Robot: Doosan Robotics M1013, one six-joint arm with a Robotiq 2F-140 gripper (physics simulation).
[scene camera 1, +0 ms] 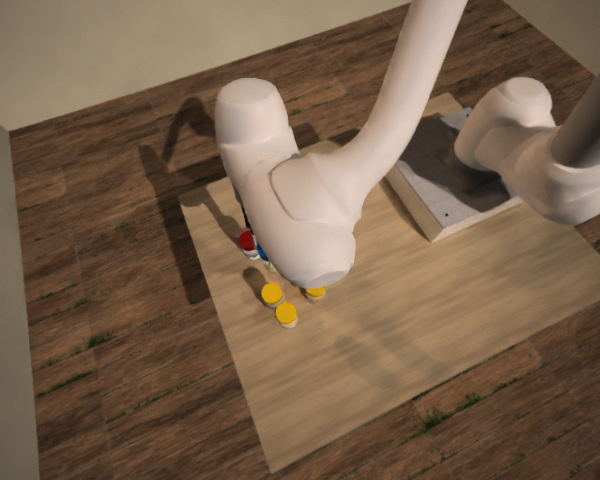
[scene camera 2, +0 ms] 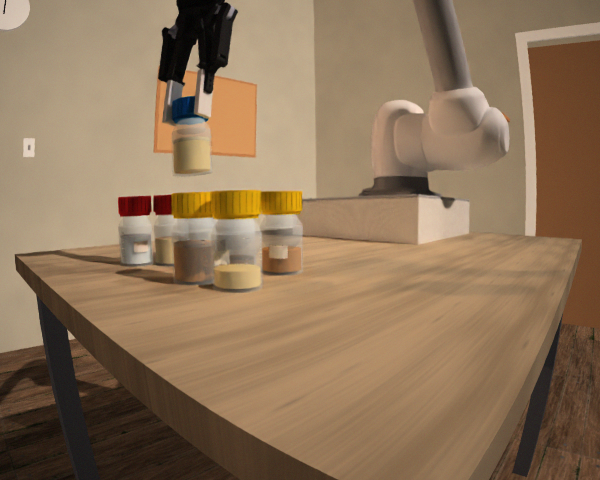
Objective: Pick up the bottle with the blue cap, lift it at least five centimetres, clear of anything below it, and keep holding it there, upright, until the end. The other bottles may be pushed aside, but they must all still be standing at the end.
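Places are measured from the arm's base along level axes (x left, y up, z ahead), in metres.
Pixels of known places: gripper, between the fingertips: (scene camera 2: 185, 119); arm's base, origin of its link: (scene camera 1: 472, 163).
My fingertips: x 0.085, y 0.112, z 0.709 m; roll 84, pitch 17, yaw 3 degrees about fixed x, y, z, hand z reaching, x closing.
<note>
Ahead of a thing's pixels: the offset from my fingertips to its top centre. Level surfaces: height alone.
The bottle with the blue cap {dx -0.002, dy +0.030, dz -0.011 m} (scene camera 1: 263, 252) (scene camera 2: 192, 145) hangs upright in the air, its base above the caps of the other bottles in scene camera 2. My gripper (scene camera 2: 188, 107) is shut on its blue cap, one pale fingertip on each side. In scene camera 1 the arm hides the fingers and part of this bottle. Three yellow-capped bottles stand on the table: one at the left (scene camera 1: 272, 294) (scene camera 2: 193, 240), one nearest scene camera 2 (scene camera 1: 286, 314) (scene camera 2: 237, 242), one at the right (scene camera 1: 315, 293) (scene camera 2: 282, 235). Two red-capped bottles, one {dx -0.110, dy -0.103, dz +0.031 m} (scene camera 1: 248, 243) (scene camera 2: 135, 230) and another {dx -0.074, dy -0.103, dz -0.017 m} (scene camera 2: 163, 230), stand behind them.
The wooden table {dy -0.208 m} (scene camera 1: 400, 320) (scene camera 2: 350, 340) carries the bottles near its left edge. The robot's pale base block (scene camera 1: 436, 227) (scene camera 2: 365, 220) stands farther back. The arm's large white wrist (scene camera 1: 300, 200) is above the bottles in scene camera 1.
</note>
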